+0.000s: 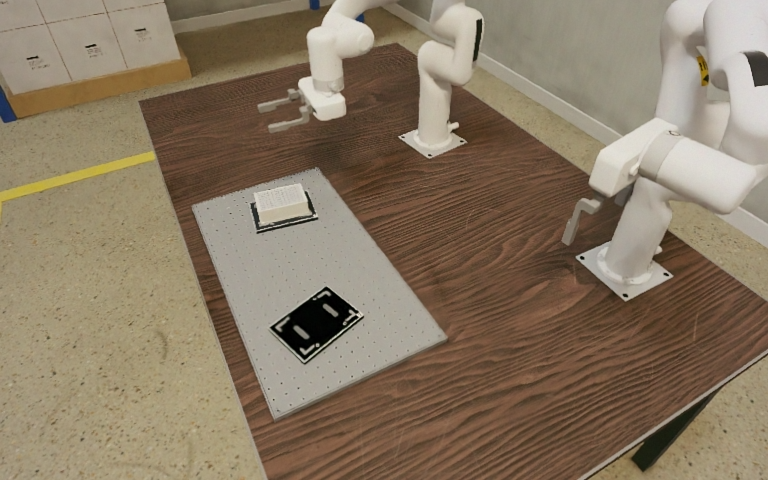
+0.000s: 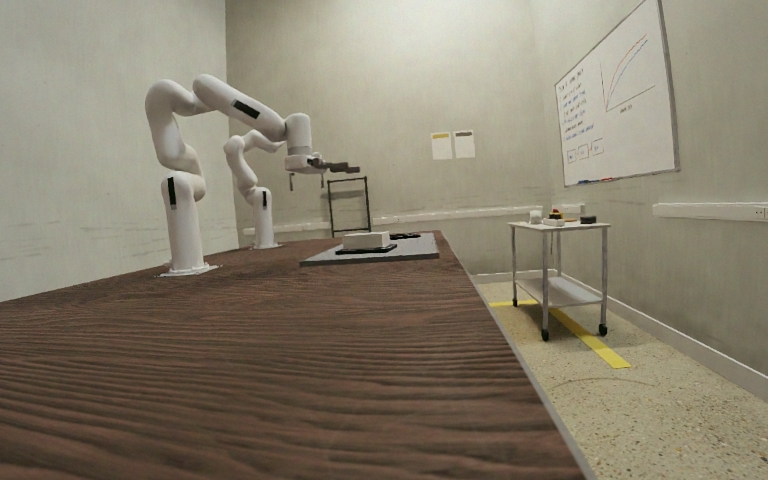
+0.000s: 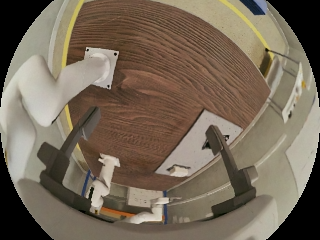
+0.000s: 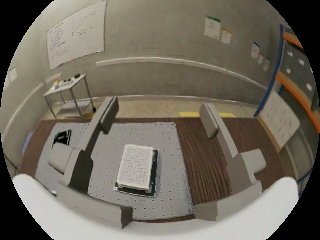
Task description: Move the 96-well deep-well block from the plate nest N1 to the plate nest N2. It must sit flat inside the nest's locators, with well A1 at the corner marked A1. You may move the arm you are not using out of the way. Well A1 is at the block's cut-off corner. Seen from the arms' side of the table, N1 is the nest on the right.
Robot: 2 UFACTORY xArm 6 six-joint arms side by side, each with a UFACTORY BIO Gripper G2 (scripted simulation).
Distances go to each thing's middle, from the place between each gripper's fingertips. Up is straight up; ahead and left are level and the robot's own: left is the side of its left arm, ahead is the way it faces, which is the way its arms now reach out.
My right gripper is now 22 cm above the white deep-well block (image 1: 287, 202), 5 cm to the right of it and 4 cm short of it.
Now: left hand 660 mm to the left of the white deep-well block, 320 mm short of it and 250 mm above it.
